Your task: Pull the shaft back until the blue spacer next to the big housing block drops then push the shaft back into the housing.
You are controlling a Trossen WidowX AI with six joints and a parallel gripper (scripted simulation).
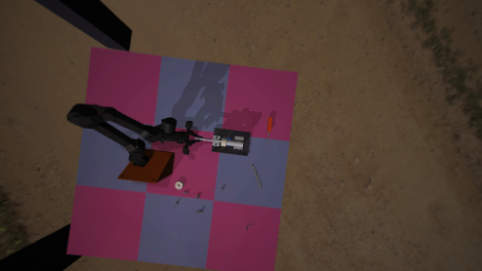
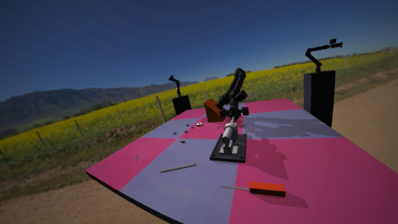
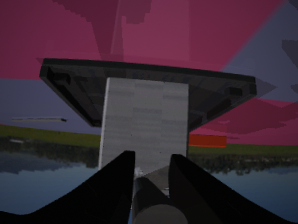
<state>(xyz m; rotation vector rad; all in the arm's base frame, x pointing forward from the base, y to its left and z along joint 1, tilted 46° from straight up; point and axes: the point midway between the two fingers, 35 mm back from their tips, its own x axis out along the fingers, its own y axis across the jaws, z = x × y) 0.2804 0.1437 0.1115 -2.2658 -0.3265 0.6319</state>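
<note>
My gripper tip is 150 mm short of the blue spacer, 10 mm to the right of it and 40 mm above it. Also, from my gripper tip: white ring 110 mm behind, 320 mm to the right, 60 mm below; then screwdriver 390 mm ahead, 110 mm to the left, 60 mm below.
</note>
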